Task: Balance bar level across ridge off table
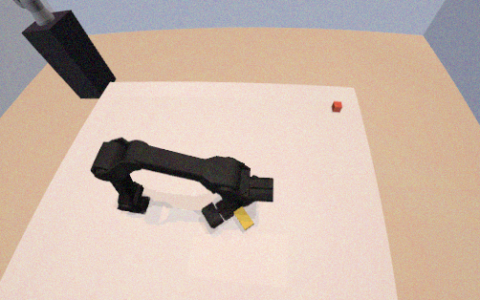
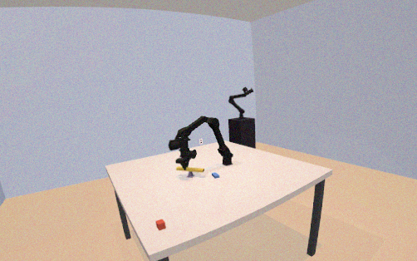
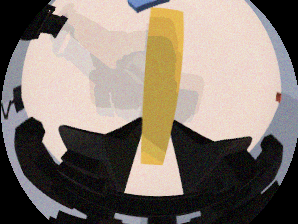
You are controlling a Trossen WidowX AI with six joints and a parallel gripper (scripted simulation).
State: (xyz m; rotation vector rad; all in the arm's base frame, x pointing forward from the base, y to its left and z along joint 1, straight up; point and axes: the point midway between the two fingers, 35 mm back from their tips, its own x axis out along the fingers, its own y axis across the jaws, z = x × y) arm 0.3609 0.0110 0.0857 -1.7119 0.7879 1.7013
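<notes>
Right now my gripper tip is 2 cm to the right of the yellow bar and 2 cm past it. The rest, counted from my gripper tip: blue block: 15 cm behind, 14 cm to the left, 4 cm below; then red cube: 49 cm to the left, 38 cm ahead, 3 cm below.
</notes>
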